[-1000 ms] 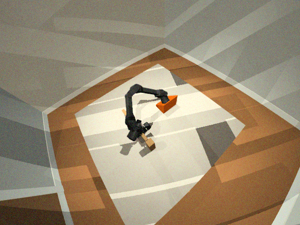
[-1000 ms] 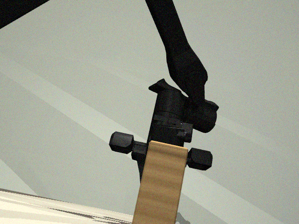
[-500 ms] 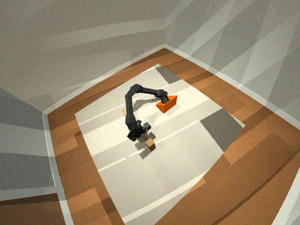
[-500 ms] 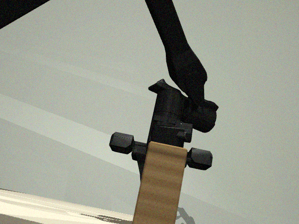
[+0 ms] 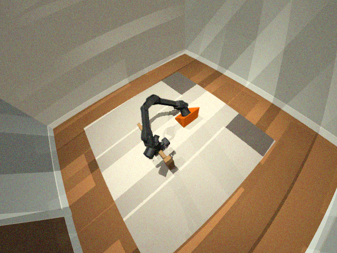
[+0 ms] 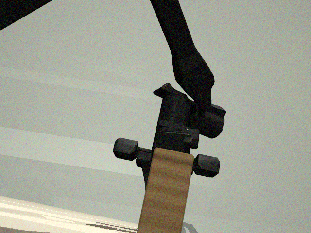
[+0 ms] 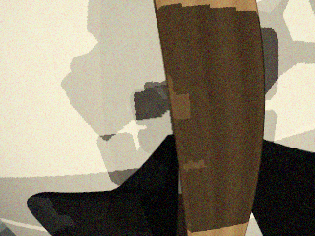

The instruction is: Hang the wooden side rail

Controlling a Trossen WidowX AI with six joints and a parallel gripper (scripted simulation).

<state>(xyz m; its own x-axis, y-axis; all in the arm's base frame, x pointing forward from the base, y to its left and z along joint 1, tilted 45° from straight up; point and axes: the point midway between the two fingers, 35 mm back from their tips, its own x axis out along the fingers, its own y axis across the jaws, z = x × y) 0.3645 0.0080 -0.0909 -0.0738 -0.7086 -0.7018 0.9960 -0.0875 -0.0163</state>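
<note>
Now: gripper tip 1 cm short of the headboard post, 13 cm to the right of it and 4 cm below it.
</note>
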